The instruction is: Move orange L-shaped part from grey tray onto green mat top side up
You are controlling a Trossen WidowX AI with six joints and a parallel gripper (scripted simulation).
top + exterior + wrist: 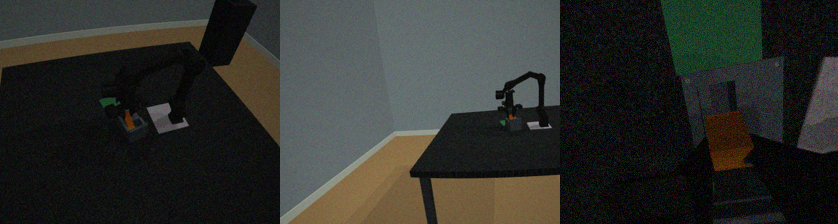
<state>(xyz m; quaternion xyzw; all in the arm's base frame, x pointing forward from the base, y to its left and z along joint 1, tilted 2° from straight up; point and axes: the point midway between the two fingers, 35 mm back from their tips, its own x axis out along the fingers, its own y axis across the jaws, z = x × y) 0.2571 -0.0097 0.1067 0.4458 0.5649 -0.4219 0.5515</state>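
The green mat lies 20 mm ahead of my gripper tip, 140 mm to the right of it and 90 mm below it. The rest, counted from my gripper tip: orange L-shaped part: 20 mm behind, 30 mm to the left, 30 mm below.
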